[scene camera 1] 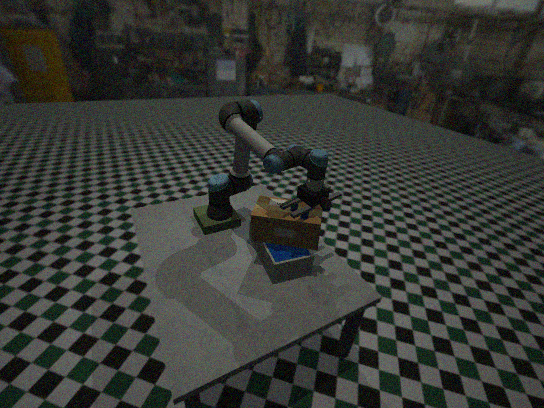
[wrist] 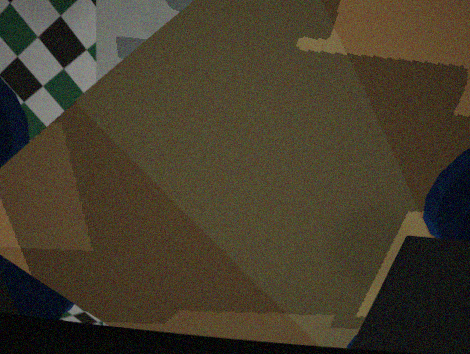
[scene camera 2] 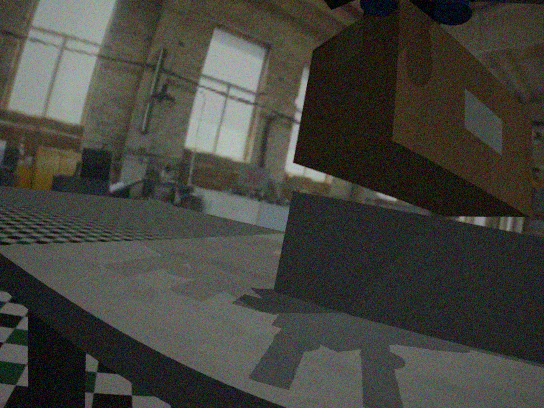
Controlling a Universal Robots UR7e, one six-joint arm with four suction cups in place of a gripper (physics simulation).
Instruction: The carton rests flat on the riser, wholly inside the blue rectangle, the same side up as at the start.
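Seen in the pictures: end effector, tool point: (wrist: 211, 237); arm's base, origin of the base link: (scene camera 1: 219, 213).
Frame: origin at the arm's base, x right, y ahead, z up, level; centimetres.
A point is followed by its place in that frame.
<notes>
The brown carton (scene camera 1: 267, 228) {y 45.4, x 0.1, z 17.2 cm} (scene camera 2: 350, 110) {y 57.2, x -22.5, z 14.7 cm} (wrist: 225, 150) {y 56.3, x -18.5, z 25.9 cm} hangs from my gripper (scene camera 1: 302, 206) {y 52.2, x -18.9, z 24.4 cm}, whose blue suction cups meet its top. A tape strip runs over the top and a pale label shows on one side. In the scene camera 2 view a narrow gap shows between the carton's underside and the grey riser (scene camera 1: 293, 272) {y 59.9, x -5.6, z -1.2 cm} (scene camera 2: 400, 270) {y 49.3, x -19.0, z 0.4 cm}. The carton looks turned relative to the riser's edges. The blue rectangle (scene camera 1: 287, 253) {y 54.5, x -5.5, z 6.4 cm} on the riser's top shows in front of the carton in the scene camera 1 view; its rear part is hidden by the carton.
The riser stands on the grey table (scene camera 1: 295, 320) {y 77.5, x 8.1, z -5.6 cm} (scene camera 2: 165, 315) {y 67.8, x -31.1, z -5.6 cm}. The arm's green base plate (scene camera 1: 217, 226) {y 8.7, x 6.3, z -1.8 cm} is at the table's back left. The table's front edge and legs show over a checkered floor (scene camera 1: 100, 350). Arm and carton shadows fall across the table.
</notes>
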